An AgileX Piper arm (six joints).
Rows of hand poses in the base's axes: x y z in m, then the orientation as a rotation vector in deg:
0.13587, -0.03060, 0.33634, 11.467, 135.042, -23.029
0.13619, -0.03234, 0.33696, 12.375, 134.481, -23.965
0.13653, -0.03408, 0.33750, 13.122, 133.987, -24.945
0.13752, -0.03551, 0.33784, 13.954, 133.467, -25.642
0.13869, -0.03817, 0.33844, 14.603, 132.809, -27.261
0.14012, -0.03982, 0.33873, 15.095, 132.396, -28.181
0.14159, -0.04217, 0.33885, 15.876, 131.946, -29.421
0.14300, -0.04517, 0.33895, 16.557, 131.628, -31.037
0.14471, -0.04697, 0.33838, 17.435, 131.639, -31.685
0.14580, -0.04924, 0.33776, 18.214, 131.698, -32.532
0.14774, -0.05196, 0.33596, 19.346, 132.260, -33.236
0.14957, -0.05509, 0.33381, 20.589, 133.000, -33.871
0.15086, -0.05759, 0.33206, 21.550, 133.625, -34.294
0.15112, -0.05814, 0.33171, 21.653, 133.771, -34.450
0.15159, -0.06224, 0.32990, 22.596, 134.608, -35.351
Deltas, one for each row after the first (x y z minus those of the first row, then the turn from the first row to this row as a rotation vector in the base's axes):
0.00032, -0.00174, 0.00062, -0.497, -0.432, -0.907
0.00066, -0.00348, 0.00116, -1.059, -0.772, -1.718
0.00165, -0.00491, 0.00150, -1.404, -1.187, -2.507
0.00282, -0.00757, 0.00210, -2.474, -1.538, -3.440
0.00425, -0.00922, 0.00239, -3.054, -1.773, -4.061
0.00572, -0.01157, 0.00251, -3.781, -1.982, -4.990
0.00713, -0.01457, 0.00261, -4.774, -1.964, -5.969
0.00884, -0.01637, 0.00204, -4.967, -1.838, -6.805
0.00993, -0.01864, 0.00142, -5.317, -1.612, -7.632
0.01187, -0.02136, -0.00038, -5.362, -0.935, -8.681
0.01370, -0.02449, -0.00253, -5.290, -0.095, -9.789
0.01499, -0.02699, -0.00428, -5.177, 0.595, -10.621
0.01525, -0.02754, -0.00463, -5.225, 0.771, -10.745
0.01572, -0.03164, -0.00644, -5.401, 1.786, -11.706

